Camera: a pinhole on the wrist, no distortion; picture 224 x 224 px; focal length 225.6 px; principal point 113.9 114.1 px. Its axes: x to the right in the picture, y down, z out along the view. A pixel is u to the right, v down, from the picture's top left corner.
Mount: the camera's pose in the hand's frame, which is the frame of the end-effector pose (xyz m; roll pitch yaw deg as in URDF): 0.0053 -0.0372 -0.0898 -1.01 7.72 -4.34
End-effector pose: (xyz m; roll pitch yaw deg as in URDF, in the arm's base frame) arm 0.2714 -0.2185 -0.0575 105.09 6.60 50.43
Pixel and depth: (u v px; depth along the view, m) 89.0 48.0 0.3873
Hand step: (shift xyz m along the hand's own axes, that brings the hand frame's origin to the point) 0.0071 -0.1443 0.3017
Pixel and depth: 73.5 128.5 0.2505
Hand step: -0.0040 -0.0160 0.1641
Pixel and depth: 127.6 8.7 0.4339
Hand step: 0.0752 -0.2381 0.3401
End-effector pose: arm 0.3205 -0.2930 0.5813 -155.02 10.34 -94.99
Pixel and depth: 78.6 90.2 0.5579
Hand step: -0.0098 -0.0855 0.4757
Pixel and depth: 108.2 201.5 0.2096
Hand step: 0.0344 0.0457 0.1172
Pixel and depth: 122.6 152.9 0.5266
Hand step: 0.1032 0.0555 0.4276
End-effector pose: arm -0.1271 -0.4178 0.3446 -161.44 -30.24 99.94
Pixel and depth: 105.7 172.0 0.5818
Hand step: 0.0740 0.1176 0.4869
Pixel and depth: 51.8 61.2 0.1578
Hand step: -0.0190 -0.0697 0.0730
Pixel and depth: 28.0 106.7 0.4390
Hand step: -0.1015 -0.0358 0.3679
